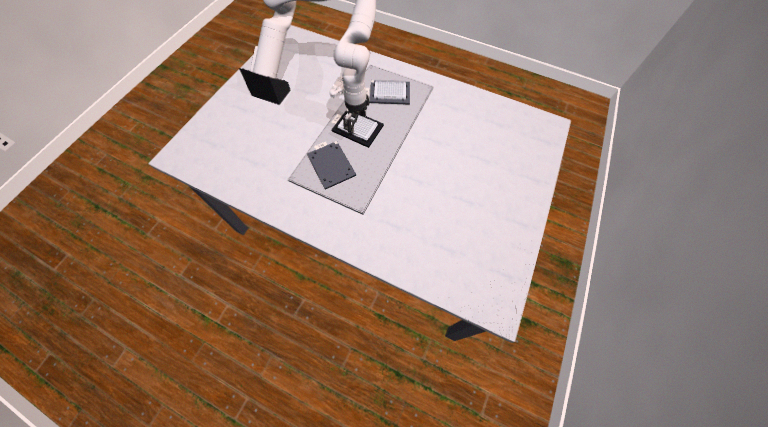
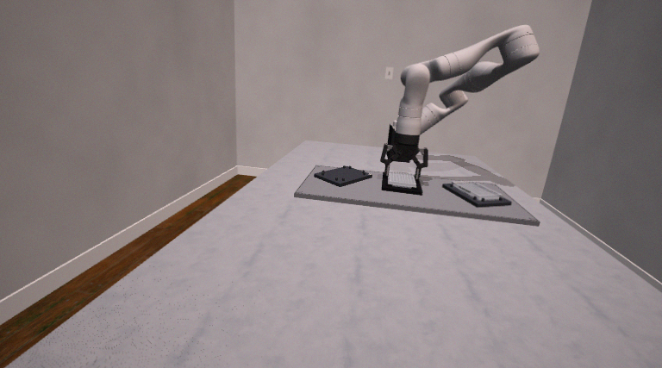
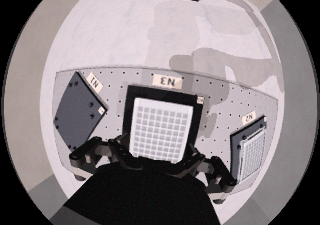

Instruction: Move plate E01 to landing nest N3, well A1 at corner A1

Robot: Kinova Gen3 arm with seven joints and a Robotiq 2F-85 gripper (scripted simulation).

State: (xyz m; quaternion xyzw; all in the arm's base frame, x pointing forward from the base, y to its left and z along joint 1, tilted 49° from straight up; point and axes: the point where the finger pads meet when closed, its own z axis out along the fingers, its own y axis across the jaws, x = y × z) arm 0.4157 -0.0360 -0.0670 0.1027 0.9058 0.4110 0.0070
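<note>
The landing nest N3 lies 20 mm below my hand. Also, from my hand: nest N1: 190 mm to the right, 30 mm behind, 20 mm below.
</note>
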